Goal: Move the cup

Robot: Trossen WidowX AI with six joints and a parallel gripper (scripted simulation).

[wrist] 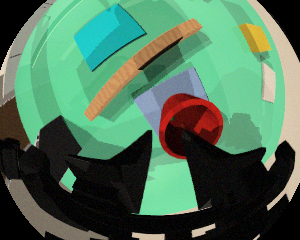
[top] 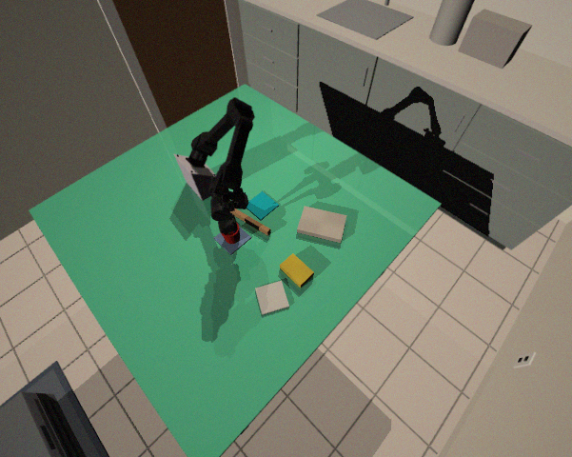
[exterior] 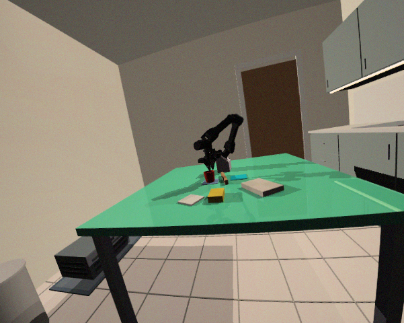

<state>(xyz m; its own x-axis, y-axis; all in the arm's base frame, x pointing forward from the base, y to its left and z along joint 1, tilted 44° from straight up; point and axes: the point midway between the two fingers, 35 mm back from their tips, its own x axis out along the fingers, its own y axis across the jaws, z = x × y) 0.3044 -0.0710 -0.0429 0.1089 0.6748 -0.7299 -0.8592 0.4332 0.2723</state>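
My gripper tip is 4 cm above the red cup, 2 cm to the left of it and 2 cm short of it. Also, from my gripper tip: blue-grey pad: 8 cm below, 2 cm to the right, 2 cm ahead; then flat white tile: 32 cm ahead, 8 cm to the right, 7 cm below; then brown wooden bar: 8 cm to the left, 7 cm below, 1 cm ahead.
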